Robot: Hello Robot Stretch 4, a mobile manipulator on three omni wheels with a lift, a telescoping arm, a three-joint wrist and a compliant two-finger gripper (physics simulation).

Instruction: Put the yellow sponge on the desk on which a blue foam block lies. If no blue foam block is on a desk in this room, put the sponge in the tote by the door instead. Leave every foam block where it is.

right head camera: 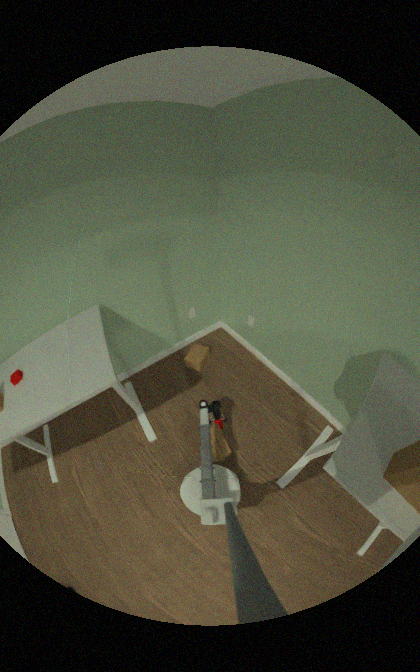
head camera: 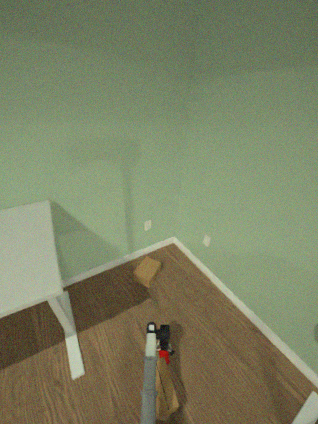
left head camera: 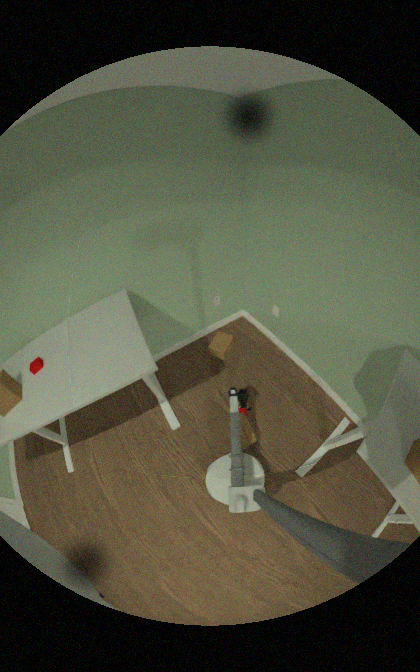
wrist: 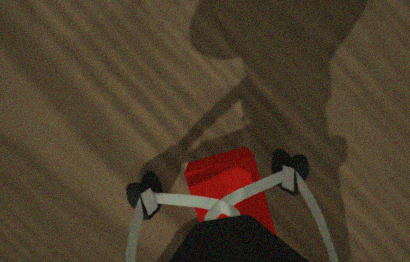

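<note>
The yellow sponge, a blue foam block and the tote do not show in these views. My gripper point(head camera: 165, 351) point(left head camera: 243, 406) point(right head camera: 218, 419) point(wrist: 216, 174) is open and empty, pointing down over the floor. A red block point(head camera: 164, 356) point(left head camera: 243, 410) point(right head camera: 219, 424) point(wrist: 220, 175) lies below it; in the wrist view it shows between the fingertips, its near part hidden by the gripper body. A white desk point(head camera: 25, 255) point(left head camera: 100, 345) point(right head camera: 75, 345) stands at the left, with a red foam block point(left head camera: 36, 365) point(right head camera: 16, 377) on it.
A brown box point(left head camera: 9, 395) is on the left desk. Another brown box point(head camera: 147, 271) point(left head camera: 221, 344) point(right head camera: 197, 357) lies on the floor near the corner. A brown box point(head camera: 167, 395) point(left head camera: 248, 434) point(right head camera: 220, 445) is beside my arm. A second desk point(left head camera: 407, 492) point(right head camera: 392, 507) at the right bears a box point(right head camera: 407, 470).
</note>
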